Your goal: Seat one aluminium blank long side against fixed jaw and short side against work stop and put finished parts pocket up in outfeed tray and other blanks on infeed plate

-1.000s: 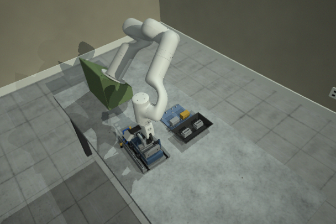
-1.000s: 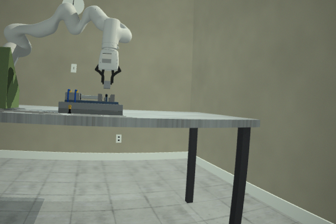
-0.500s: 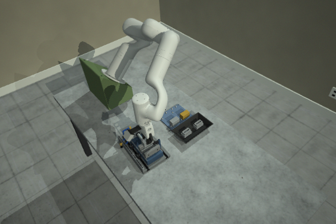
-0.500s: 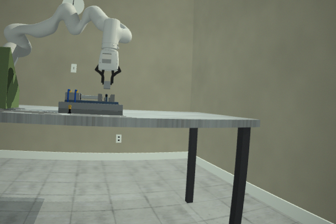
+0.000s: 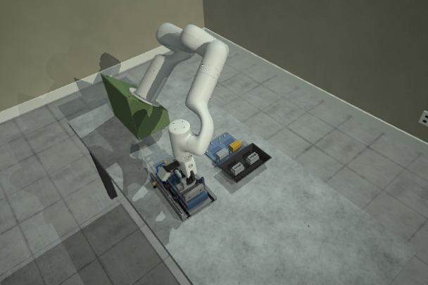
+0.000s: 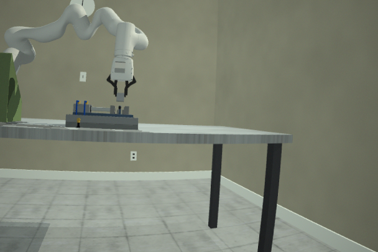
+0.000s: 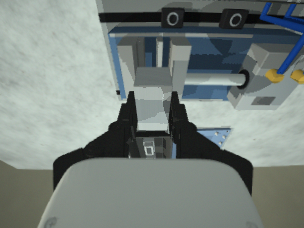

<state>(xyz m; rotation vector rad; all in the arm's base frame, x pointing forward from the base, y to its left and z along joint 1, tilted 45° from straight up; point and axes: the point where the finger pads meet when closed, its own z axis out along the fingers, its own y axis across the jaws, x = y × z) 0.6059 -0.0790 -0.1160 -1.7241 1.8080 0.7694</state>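
The fixed jaw lies 3 cm ahead of my hand and 8 cm below it. Also, from my hand: moving jaw 3 cm behind, 1 cm to the left, 8 cm below; then cylinder rod 9 cm behind, 1 cm to the left, 8 cm below; then aluminium blank 2 cm below.
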